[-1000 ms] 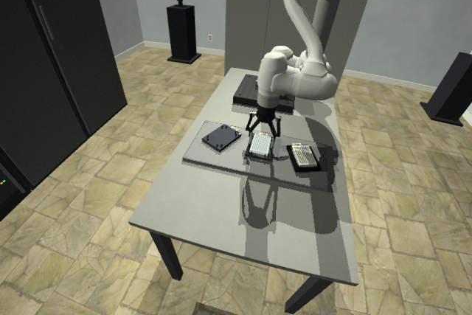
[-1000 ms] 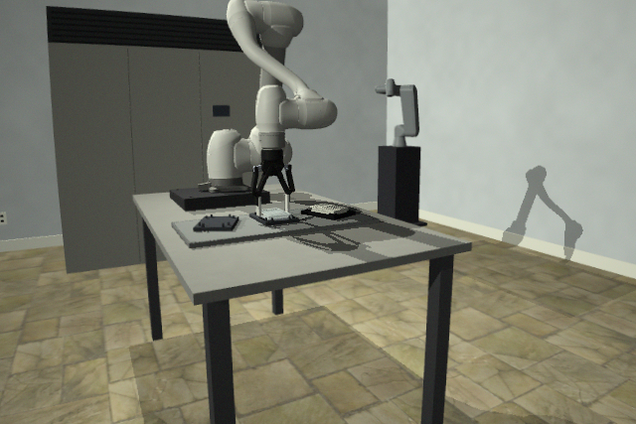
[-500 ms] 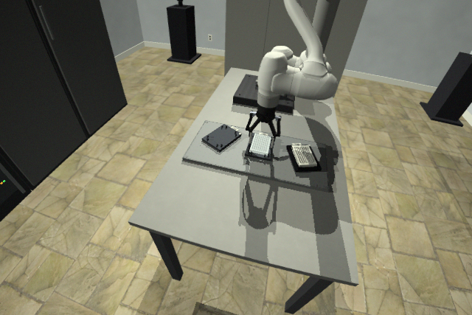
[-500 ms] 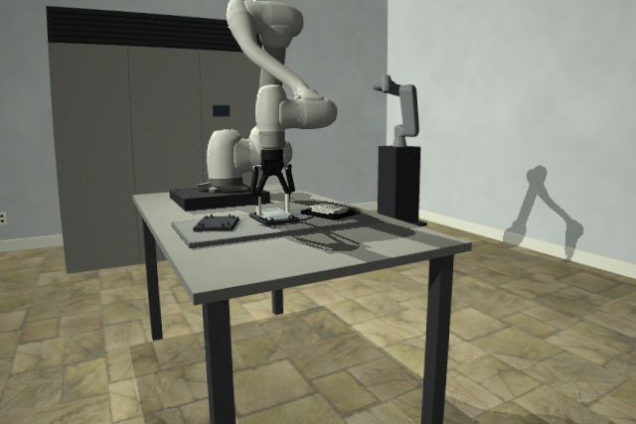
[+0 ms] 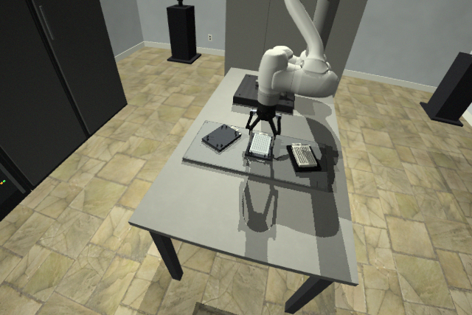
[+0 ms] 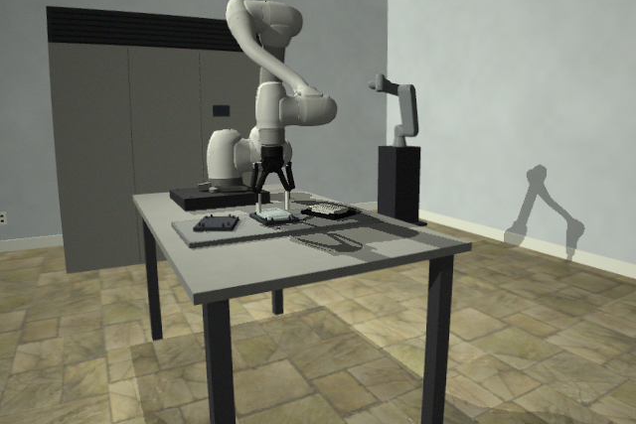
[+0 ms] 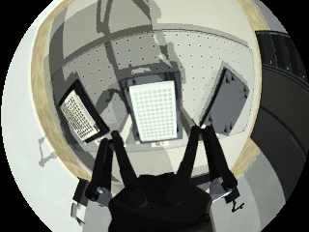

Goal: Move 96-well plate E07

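The landing nest N3 lies 5 cm below my hand. Also, from my hand: plate nest N2 (20 cm to the right, 5 cm below).
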